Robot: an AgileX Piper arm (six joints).
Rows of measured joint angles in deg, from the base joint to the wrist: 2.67 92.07 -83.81 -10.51 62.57 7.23; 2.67 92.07 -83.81 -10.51 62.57 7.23; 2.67 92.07 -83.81 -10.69 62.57 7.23; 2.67 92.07 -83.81 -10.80 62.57 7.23; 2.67 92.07 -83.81 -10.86 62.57 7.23; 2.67 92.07 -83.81 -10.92 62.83 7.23; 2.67 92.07 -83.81 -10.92 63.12 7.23; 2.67 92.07 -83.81 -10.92 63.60 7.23; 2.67 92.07 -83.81 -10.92 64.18 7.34; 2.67 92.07 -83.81 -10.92 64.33 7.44; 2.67 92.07 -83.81 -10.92 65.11 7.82; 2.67 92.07 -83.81 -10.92 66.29 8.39; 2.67 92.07 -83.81 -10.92 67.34 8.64; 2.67 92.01 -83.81 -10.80 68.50 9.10
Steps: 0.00 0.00 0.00 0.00 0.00 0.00; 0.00 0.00 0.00 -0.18 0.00 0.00; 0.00 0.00 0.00 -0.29 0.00 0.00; 0.00 0.00 0.00 -0.35 0.00 0.00; 0.00 0.00 0.00 -0.41 0.26 0.00; 0.00 0.00 0.00 -0.41 0.55 0.00; 0.00 0.00 0.00 -0.41 1.03 0.00; 0.00 0.00 0.00 -0.41 1.61 0.11; 0.00 0.00 0.00 -0.41 1.76 0.21; 0.00 0.00 0.00 -0.41 2.54 0.59; 0.00 0.00 0.00 -0.41 3.72 1.16; 0.00 0.00 0.00 -0.41 4.77 1.41; 0.00 -0.06 0.00 -0.29 5.93 1.87
